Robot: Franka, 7 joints.
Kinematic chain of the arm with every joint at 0, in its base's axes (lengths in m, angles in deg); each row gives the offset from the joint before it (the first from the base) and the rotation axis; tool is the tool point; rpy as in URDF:
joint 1: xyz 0 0 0.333 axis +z
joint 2: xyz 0 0 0 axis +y
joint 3: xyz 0 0 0.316 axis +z
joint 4: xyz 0.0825 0 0 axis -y
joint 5: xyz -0.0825 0 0.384 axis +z
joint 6: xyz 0 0 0 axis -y
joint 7: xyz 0.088 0 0 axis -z
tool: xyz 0 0 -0.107 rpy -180 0 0
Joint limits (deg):
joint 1: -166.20..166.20
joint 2: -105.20..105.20
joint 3: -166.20..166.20
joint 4: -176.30..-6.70
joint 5: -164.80..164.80
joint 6: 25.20..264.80
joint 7: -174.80..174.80
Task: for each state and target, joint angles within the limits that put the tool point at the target. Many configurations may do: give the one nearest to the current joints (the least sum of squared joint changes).
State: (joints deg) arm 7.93 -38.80 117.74 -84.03 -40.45 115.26 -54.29
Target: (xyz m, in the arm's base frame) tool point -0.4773 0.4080 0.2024
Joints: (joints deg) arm 7.97 -53.14 130.74 -100.67 -38.06 113.65 -54.29
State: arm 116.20 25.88 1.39 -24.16 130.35 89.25 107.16
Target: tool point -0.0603 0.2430 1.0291
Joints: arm 88.11 25.14 10.53 -6.70 143.88 55.77 107.16
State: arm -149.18 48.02 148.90 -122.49 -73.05 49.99 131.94
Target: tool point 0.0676 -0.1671 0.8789
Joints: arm -155.48 56.45 166.20 -85.65 -29.24 55.67 131.94
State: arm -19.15 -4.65 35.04 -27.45 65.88 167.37 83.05
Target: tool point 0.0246 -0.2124 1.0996
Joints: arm -57.99 10.15 25.22 -6.70 67.54 196.78 83.05
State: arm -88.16 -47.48 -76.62 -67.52 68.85 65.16 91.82
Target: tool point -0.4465 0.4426 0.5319
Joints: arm -96.16 -68.05 -99.76 -75.76 63.00 62.76 91.82
